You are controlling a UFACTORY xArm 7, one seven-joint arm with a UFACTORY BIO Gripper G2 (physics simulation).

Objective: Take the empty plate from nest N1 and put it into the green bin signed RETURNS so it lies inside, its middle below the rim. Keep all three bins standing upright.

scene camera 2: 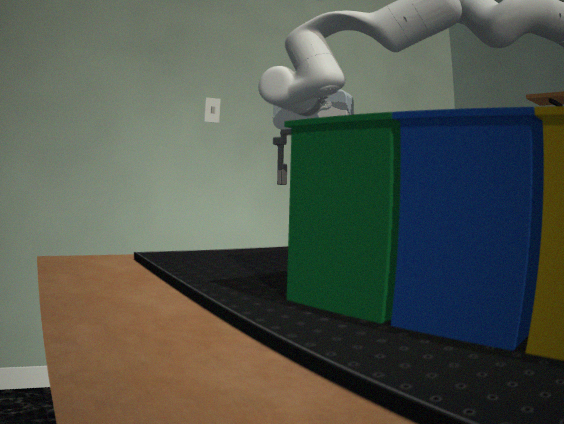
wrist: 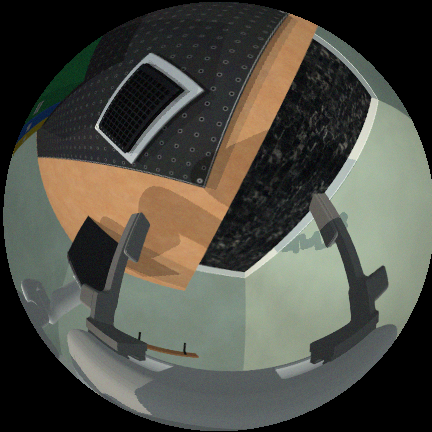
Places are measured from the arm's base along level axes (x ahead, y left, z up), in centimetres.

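Pixels of known places: hand at its tool point: [wrist: 225,230].
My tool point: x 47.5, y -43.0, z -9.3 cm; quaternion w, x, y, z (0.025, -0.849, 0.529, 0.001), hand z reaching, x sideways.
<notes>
For each thing: its top centre in the pictures, then the offset to it from my tool point. "spot": a spot on its surface instead. Level surfaces: height alone.
- black gridded plate at its top centre: [wrist: 128,107] dx +5.7, dy +15.3, dz -11.4 cm
- light grey nest frame at a spot on its surface: [wrist: 192,91] spot: dx +8.4, dy +7.1, dz -12.8 cm
- green bin at its top centre: [scene camera 2: 388,128] dx +22.7, dy +41.1, dz +4.0 cm
- blue bin at its top centre: [scene camera 2: 496,126] dx +20.7, dy +54.0, dz +4.0 cm
- yellow bin at a spot on its surface: [scene camera 2: 552,240] spot: dx +27.9, dy +63.2, dz -5.4 cm
- dark board at its surface level: dz -14.0 cm
- wooden table at its surface level: dz -15.3 cm
A black gridded plate [wrist: 142,102] lies in a light grey nest frame [wrist: 192,91] on the dark perforated board in the wrist view; no nest label is readable. The green bin [scene camera 2: 340,215] [wrist: 72,75] stands upright beside the blue bin [scene camera 2: 460,225] [wrist: 38,117] and the yellow bin [scene camera 2: 552,240] [wrist: 23,136]. The RETURNS sign is not readable, and the bins' insides are hidden. My gripper [scene camera 2: 282,175] [wrist: 230,210] is open with nothing between its fingers. It hangs in the air, apart from the plate, and its body is partly hidden behind the green bin in the scene view.
The dark board [scene camera 2: 325,332] [wrist: 220,55] has a raised edge and lies on the wooden table [scene camera 2: 165,345] [wrist: 70,180]. A black panel [wrist: 92,255] shows behind the left finger in the wrist view. A small wooden shelf [scene camera 2: 542,97] [wrist: 167,351] is in the background.
</notes>
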